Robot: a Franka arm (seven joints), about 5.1 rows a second.
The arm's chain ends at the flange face. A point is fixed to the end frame.
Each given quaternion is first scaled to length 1.
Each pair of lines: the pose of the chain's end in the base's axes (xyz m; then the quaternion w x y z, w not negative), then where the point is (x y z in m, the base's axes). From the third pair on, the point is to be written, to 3 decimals.
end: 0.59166 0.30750 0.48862 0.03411 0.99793 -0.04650 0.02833
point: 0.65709 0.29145 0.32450
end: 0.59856 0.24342 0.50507 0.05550 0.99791 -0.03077 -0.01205
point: 0.65058 0.22236 0.33677
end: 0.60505 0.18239 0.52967 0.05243 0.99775 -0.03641 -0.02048
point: 0.654 0.162 0.360
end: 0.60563 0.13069 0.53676 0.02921 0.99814 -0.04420 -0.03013
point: 0.652 0.117 0.366
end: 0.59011 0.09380 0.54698 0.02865 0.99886 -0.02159 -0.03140
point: 0.636 0.083 0.376
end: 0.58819 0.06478 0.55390 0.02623 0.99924 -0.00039 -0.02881
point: 0.635 0.057 0.383
